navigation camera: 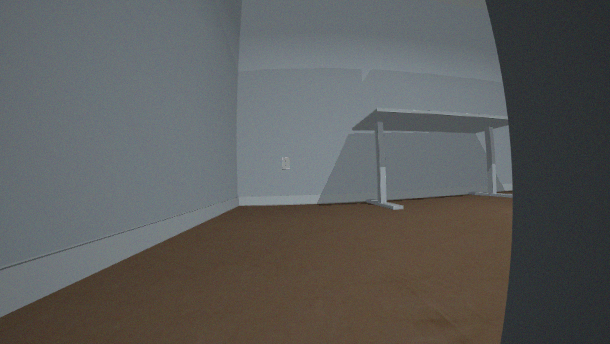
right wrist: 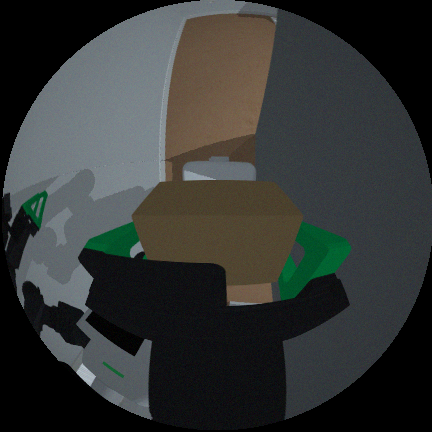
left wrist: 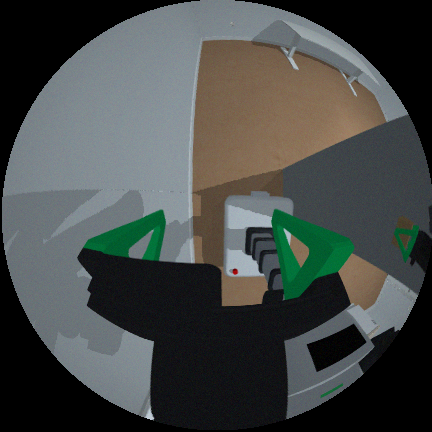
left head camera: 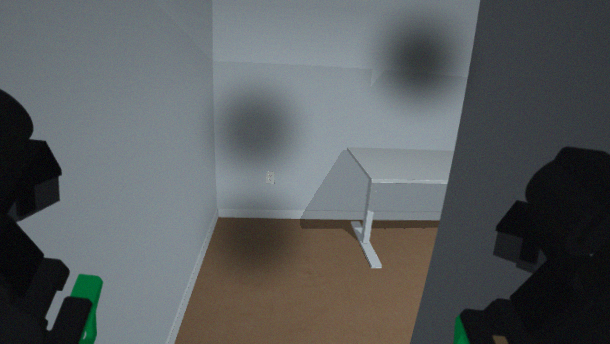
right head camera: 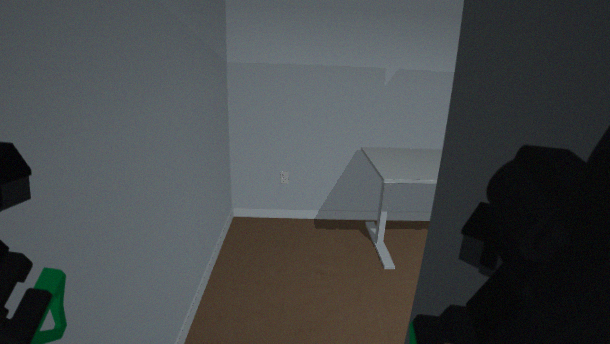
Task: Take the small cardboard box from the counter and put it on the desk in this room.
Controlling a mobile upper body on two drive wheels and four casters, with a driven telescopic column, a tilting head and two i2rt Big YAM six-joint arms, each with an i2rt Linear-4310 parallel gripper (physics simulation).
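Pixels of known places: left gripper, fingertip midpoint: (right wrist: 42, 193) (left wrist: 218, 215) (left head camera: 42, 335) (right head camera: 17, 324); right gripper, fingertip midpoint: (right wrist: 216, 214) (left wrist: 397, 228); left arm's base, origin of the base link: (right wrist: 64, 322).
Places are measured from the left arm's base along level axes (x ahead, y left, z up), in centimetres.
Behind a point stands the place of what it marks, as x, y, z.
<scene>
The small cardboard box (right wrist: 217, 235) {31.7, -41.7, -11.6} is held between the green fingers of my right gripper (right wrist: 216, 214) {30.9, -40.7, -16.7}, which is shut on it. In the left wrist view part of the box (left wrist: 402, 226) {32.0, -36.7, -13.4} shows at the right edge. My left gripper (left wrist: 218, 215) {33.9, 1.3, -13.1} is open and empty, beside the wall at the left. The desk (left head camera: 410, 165) {245.4, -117.4, -64.0} (right head camera: 407, 164) {246.1, -104.4, -64.1} (left wrist: 330, 47) (navigation camera: 430, 121) {242.1, -137.5, -66.5} is white with T-shaped legs and stands ahead against the far wall, well apart from both grippers. Its right part is hidden behind a dark wall in the head views. The counter does not show.
A pale wall (left head camera: 115, 125) {121.2, 35.0, -13.3} (navigation camera: 115, 110) {106.9, 34.8, -88.8} runs along the left. A dark wall (left head camera: 530, 75) {47.9, -48.7, 11.5} (right head camera: 530, 75) {44.0, -48.7, 11.3} (right wrist: 340, 150) {37.0, -48.8, -13.1} (navigation camera: 555, 175) {55.7, -48.6, -112.7} stands close on the right, near my right gripper. The brown floor (left head camera: 300, 295) {187.3, -35.6, -136.0} (navigation camera: 280, 280) {97.2, -17.7, -136.1} runs between them. My base (left wrist: 240, 207) {27.3, -7.9, -108.6} shows below the left gripper.
</scene>
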